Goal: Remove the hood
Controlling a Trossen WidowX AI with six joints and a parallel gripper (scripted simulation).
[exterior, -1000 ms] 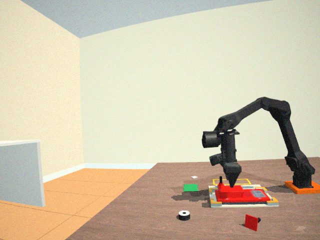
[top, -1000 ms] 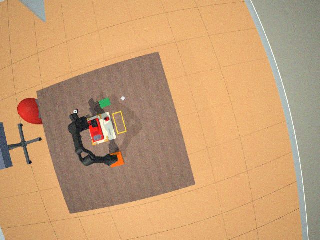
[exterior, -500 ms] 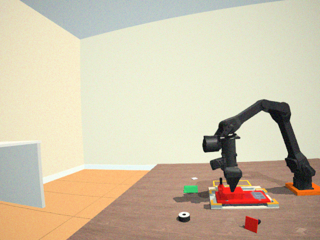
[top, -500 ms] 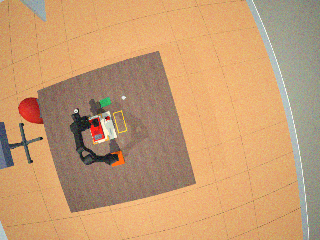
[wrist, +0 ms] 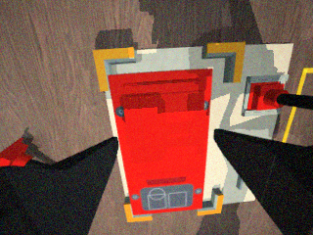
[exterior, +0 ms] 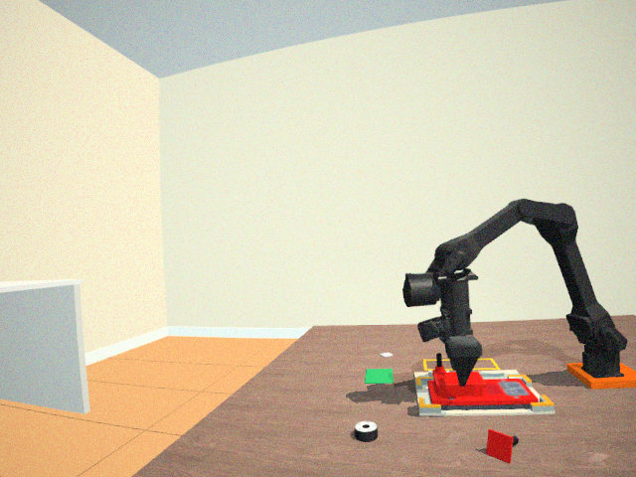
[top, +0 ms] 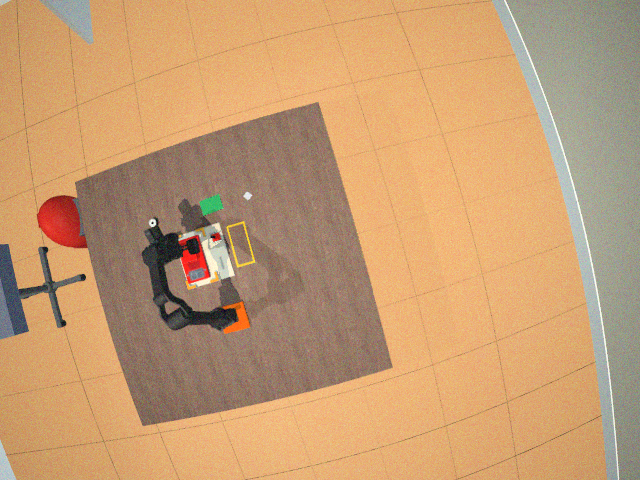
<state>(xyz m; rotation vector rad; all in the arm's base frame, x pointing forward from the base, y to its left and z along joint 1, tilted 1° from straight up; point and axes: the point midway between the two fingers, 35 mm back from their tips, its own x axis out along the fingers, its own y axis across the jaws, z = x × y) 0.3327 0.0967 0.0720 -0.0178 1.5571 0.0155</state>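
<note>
The hood is 10 mm below my gripper tip. From my gripper tip the other things lie so: green patch 180 mm ahead, 140 mm to the right, 50 mm below; then white wheel 180 mm ahead, 150 mm to the left, 40 mm below; then small grey piece 170 mm ahead, 320 mm to the right, 50 mm below.
</note>
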